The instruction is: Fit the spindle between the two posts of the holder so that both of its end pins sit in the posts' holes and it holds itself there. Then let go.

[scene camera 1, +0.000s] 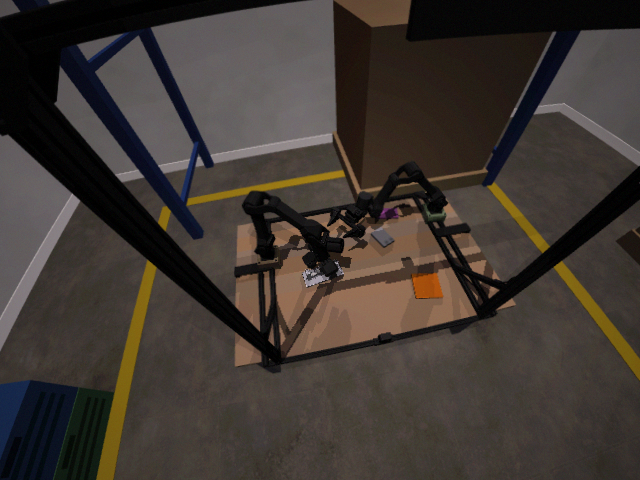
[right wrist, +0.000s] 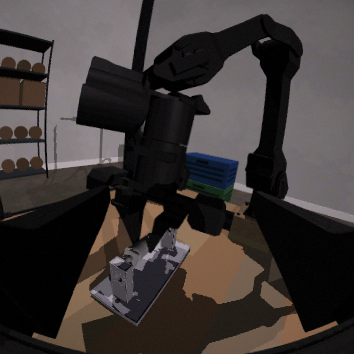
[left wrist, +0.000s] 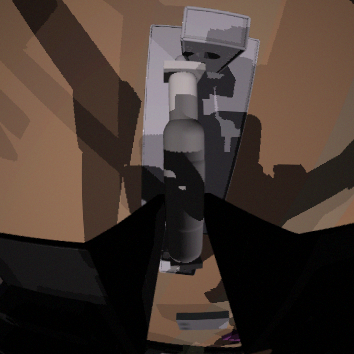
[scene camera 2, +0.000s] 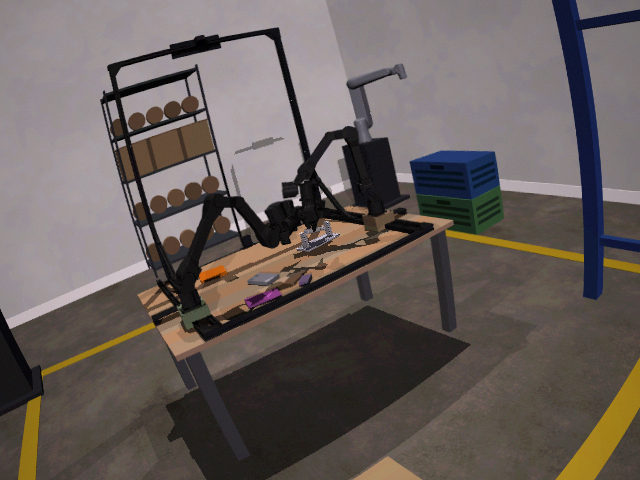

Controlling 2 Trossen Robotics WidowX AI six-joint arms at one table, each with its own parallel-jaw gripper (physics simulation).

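Frame: origin at the left arm's base, x up, y ahead, z left, level; metres.
Where they show: left gripper, between the fingertips: (right wrist: 142,247) (left wrist: 183,200) (scene camera 2: 312,231); right gripper, between the fingertips: (scene camera 1: 334,231) (right wrist: 182,195) (scene camera 2: 302,208); left arm's base, origin of its link: (scene camera 1: 267,254) (scene camera 2: 377,212); right arm's base, origin of its link: (scene camera 1: 434,209) (scene camera 2: 191,305).
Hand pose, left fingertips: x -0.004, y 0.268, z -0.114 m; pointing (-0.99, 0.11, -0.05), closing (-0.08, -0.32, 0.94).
Observation:
Each offset is from my left fingertips to the top centre of the thing.
The grey holder @[dz -0.001, dx -0.051, dy -0.017 m] (scene camera 1: 308,279) (scene camera 2: 319,243) (left wrist: 154,107) (right wrist: 161,281) has an upright post at each end of its flat base. The pale, round-bodied spindle @[dz -0.006, dx +0.023, dy -0.016 m] (left wrist: 184,137) (right wrist: 136,250) lies lengthwise above the base. My left gripper (left wrist: 183,200) (right wrist: 142,247) is shut on its body. In the left wrist view the spindle's upper end, with a square collar and short pin, is beside the far post @[dz -0.016, dx +0.011, dy -0.084 m] (left wrist: 216,27), left of the dark holes. The lower end's fit is hidden by the fingers and body. My right gripper (scene camera 1: 339,228) is open and empty, away from the holder.
A grey block @[dz +0.155, dx -0.045, dy +0.317 m] (scene camera 1: 382,237) (scene camera 2: 263,279) (left wrist: 202,320), an orange piece @[dz -0.143, dx -0.050, dy +0.441 m] (scene camera 1: 427,285) (scene camera 2: 212,273), a purple piece @[dz +0.313, dx -0.050, dy +0.387 m] (scene camera 1: 388,213) (scene camera 2: 262,298) and a small violet block @[dz +0.323, dx -0.045, dy +0.223 m] (scene camera 2: 305,279) lie on the table. Black frame bars run along the table's edges.

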